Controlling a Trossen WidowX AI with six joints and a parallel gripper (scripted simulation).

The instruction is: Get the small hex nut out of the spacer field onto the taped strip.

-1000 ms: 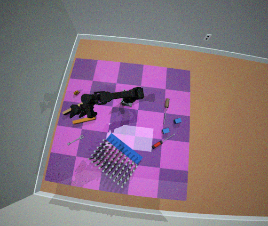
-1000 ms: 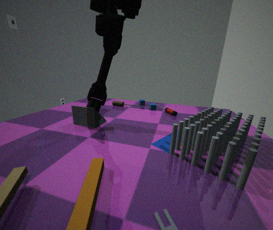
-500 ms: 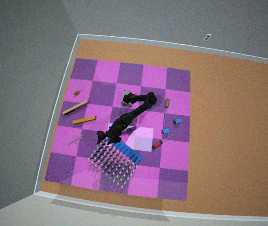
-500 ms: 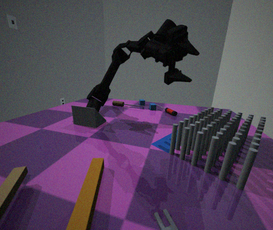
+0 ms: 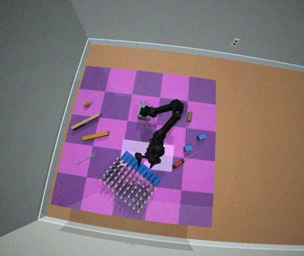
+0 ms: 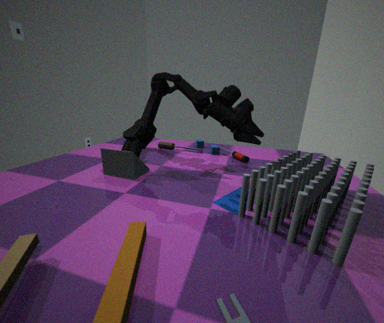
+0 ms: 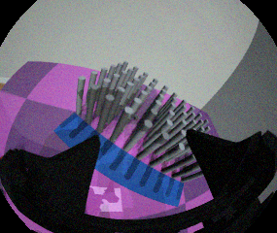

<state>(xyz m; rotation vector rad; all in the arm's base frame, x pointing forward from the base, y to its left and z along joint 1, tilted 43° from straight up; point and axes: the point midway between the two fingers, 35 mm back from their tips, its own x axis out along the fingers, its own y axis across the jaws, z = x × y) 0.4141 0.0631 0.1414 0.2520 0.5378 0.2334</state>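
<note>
Now: the hook tool 420 mm behind my gripper tip, 270 mm to the left of it and 140 mm below it. From my gripper tip the other things lie so: small wrench 500 mm to the right, 150 mm below, 70 mm ahead; then orange bar 480 mm to the right, 140 mm below, 140 mm behind; then blue taped strip 150 mm below, 30 mm to the right, 10 mm ahead.
</note>
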